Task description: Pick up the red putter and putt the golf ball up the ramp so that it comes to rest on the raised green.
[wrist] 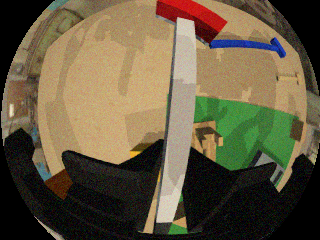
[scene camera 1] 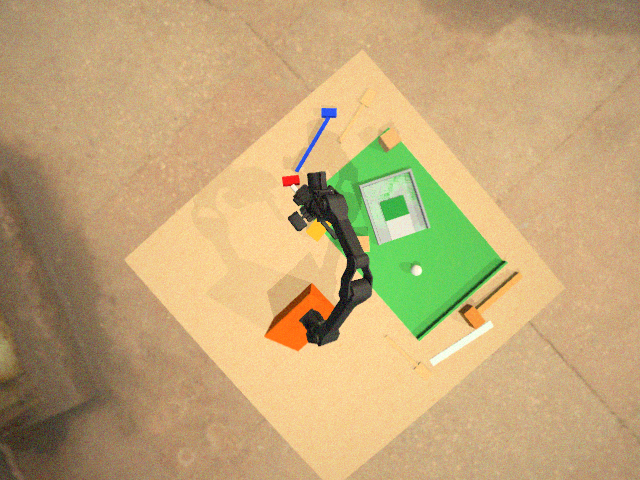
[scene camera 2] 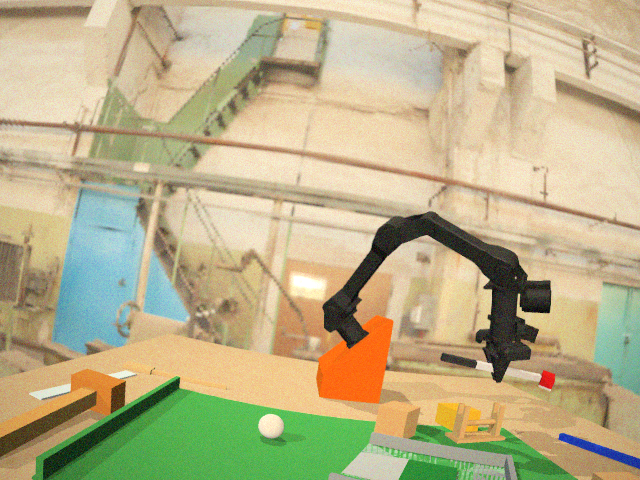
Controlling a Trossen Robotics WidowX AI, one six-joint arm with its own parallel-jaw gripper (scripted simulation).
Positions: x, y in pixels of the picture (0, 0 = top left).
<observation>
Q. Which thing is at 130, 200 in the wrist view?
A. My gripper.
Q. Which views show my gripper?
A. The wrist view, scene camera 1 and scene camera 2: all of them.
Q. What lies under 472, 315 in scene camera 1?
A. A wooden mallet.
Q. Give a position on a green mat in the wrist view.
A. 245, 128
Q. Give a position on a small wooden rack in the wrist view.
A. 205, 138
</observation>
